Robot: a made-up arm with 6 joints.
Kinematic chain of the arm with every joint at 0, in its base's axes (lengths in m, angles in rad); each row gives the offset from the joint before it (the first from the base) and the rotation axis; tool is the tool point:
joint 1: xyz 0 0 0.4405 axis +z
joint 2: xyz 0 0 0 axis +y
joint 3: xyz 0 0 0.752 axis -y
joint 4: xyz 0 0 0 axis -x
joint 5: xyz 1.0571 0 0 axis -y
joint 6: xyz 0 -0.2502 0 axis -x
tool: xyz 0 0 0
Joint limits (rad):
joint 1: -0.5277..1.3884
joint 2: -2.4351..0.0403
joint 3: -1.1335..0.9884
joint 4: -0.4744..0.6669
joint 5: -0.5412..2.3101
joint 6: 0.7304..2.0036
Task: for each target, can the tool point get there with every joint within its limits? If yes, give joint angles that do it. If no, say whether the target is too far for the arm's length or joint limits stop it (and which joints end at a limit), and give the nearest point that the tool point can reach.
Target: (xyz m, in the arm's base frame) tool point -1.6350 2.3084 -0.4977
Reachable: no: too far | nearest point -1.5426 0.6716 -0.1683 | short by 1.672 m
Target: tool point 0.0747 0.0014 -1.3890
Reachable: no: joint limits stop it (at a limit: joint 2, joint 3, joint 4) | nearest point 0.4010 0.0075 0.1728 | short by 1.596 m
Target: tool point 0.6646 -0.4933 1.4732
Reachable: yes | joints -0.3368 -0.2973 -0.0398 0.1851 -0.1304 1.6984
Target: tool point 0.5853 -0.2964 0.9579
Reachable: yes | joints -0.0820 -0.6358 -0.6837 -0.1486 -0.0425 1.8950
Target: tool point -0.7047 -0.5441 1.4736
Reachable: yes | joints 0.3726 -1.5961 0.0732 -0.0051 0.7938 1.1317
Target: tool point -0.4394 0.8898 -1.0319
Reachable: no: joint limits stop it (at a limit: joint 1, joint 2, joint 3, joint 4) | nearest point -1.3608 0.5656 -0.5742 | short by 1.079 m
